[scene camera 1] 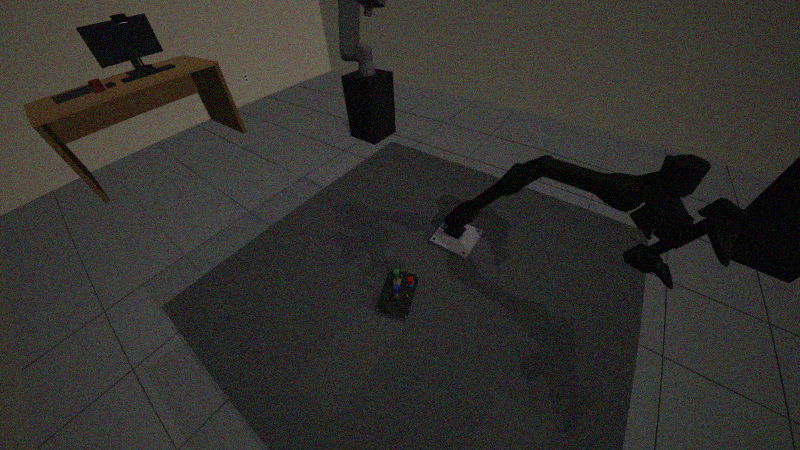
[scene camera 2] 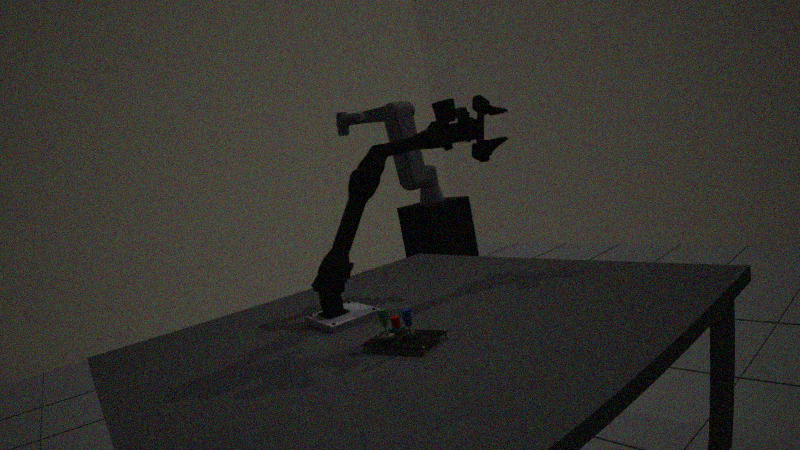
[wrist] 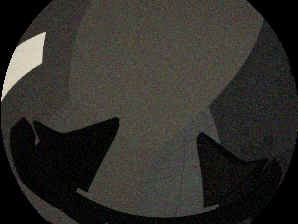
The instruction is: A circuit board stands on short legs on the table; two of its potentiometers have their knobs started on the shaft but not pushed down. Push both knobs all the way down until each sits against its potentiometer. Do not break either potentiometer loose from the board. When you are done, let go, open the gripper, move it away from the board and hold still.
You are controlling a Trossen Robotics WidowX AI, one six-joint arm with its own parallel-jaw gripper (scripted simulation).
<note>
My gripper (scene camera 1: 695, 277) is open, with nothing in its grasp.
My gripper is seen too in scene camera 2 (scene camera 2: 507, 123) and in the wrist view (wrist: 160, 130).
</note>
